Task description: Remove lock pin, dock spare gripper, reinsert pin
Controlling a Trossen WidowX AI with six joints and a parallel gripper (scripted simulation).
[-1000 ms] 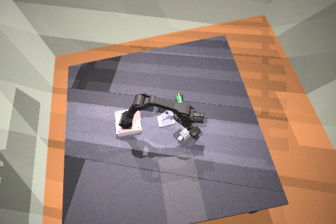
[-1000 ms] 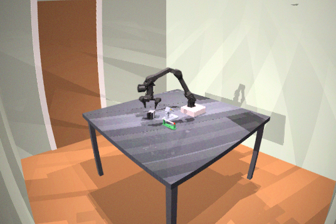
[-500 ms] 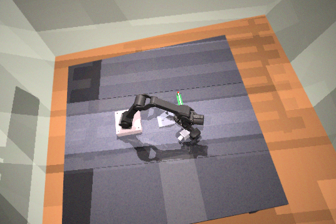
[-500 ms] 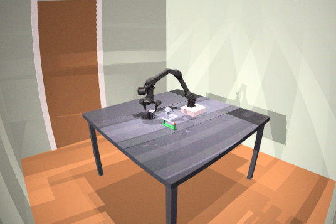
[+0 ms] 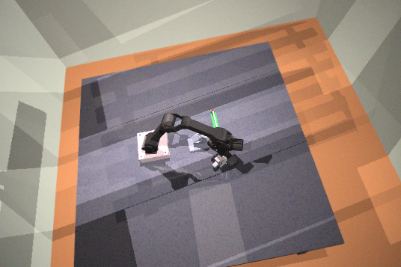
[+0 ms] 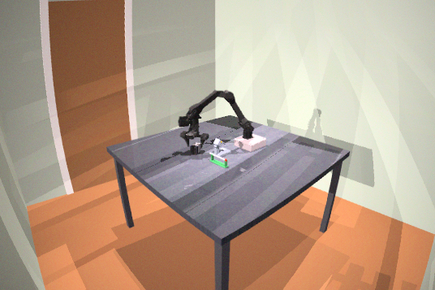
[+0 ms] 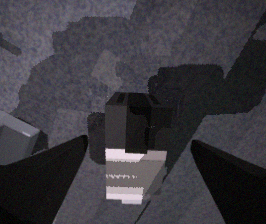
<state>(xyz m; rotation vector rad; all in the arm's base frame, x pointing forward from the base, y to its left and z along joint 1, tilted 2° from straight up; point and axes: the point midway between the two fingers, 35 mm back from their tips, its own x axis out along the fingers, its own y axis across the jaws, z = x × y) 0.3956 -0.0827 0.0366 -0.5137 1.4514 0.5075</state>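
Now: the spare gripper 20 mm behind my gripper tip, 10 mm to the right of it and 10 mm below it. Also, from my gripper tip: green bracket 240 mm to the left, 30 mm behind, 10 mm below; grey mount 120 mm to the left, 120 mm behind, 10 mm above.
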